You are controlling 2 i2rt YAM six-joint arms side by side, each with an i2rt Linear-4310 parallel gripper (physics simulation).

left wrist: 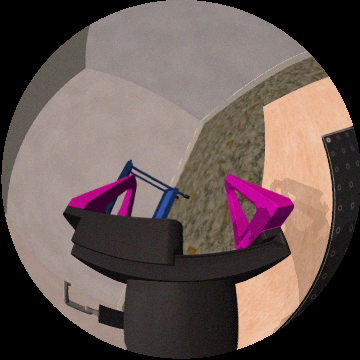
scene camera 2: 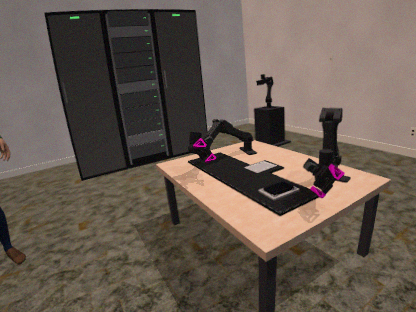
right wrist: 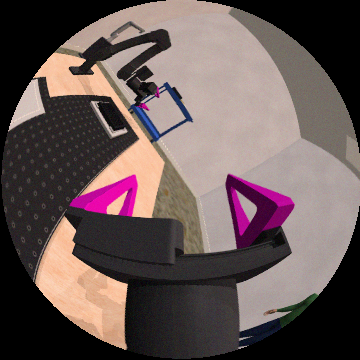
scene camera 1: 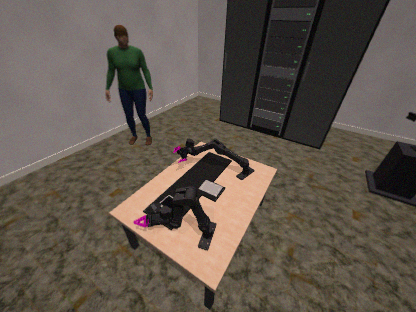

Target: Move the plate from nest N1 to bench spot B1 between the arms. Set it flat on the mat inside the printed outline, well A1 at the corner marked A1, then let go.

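Frame: origin at the left arm's base, x ahead, y left, z up, level; centimetres.
Seen in the pictures: left gripper, between the fingertips: (left wrist: pixel 180 178) (scene camera 2: pixel 328 188) (right wrist: pixel 153 103) (scene camera 1: pixel 135 222); right gripper, between the fingertips: (scene camera 2: pixel 210 152) (right wrist: pixel 181 178) (scene camera 1: pixel 176 157); left arm's base, origin of its link: (right wrist: pixel 81 70) (scene camera 1: pixel 207 235); right arm's base, origin of its link: (scene camera 2: pixel 248 151) (scene camera 1: pixel 245 173).
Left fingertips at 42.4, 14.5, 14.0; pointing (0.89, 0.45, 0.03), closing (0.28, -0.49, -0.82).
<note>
Offsets run from my left fingertips to a thing's top centre, as dx, dy, dz. "*": to the spot under its first point. Level surfaces: height alone.
The dark plate {-8.7, -27.9, -10.1} (scene camera 2: pixel 280 187) (right wrist: pixel 111 116) lies in a pale frame-like nest at one end of the black mat {dz -12.7} (scene camera 1: pixel 194 176) (scene camera 2: pixel 235 175) (left wrist: pixel 345 200) (right wrist: pixel 55 145). In scene camera 1 the left arm mostly hides it. A pale rectangle {* -33.4, -55.1, -12.6} (scene camera 1: pixel 212 188) (scene camera 2: pixel 261 166) (right wrist: pixel 27 107) with a thin outline lies between the arm bases; its corner marking is too small to read. My left gripper (scene camera 1: pixel 142 221) (scene camera 2: pixel 327 182) (left wrist: pixel 180 178) (right wrist: pixel 153 103) is open and empty, raised beyond the mat's nest end. My right gripper (scene camera 1: pixel 179 155) (scene camera 2: pixel 205 150) (right wrist: pixel 181 178) is open and empty, raised near the mat's other end.
The wooden table {dz -14.0} (scene camera 1: pixel 235 215) (scene camera 2: pixel 220 210) carries both arms. A person (scene camera 1: pixel 129 70) stands beyond it. Dark server cabinets (scene camera 1: pixel 243 60) (scene camera 2: pixel 82 90) stand by the wall. A black pedestal (scene camera 1: pixel 400 170) (scene camera 2: pixel 270 125) bears another arm. A blue frame (left wrist: pixel 165 204) (right wrist: pixel 146 122) shows past the table.
</note>
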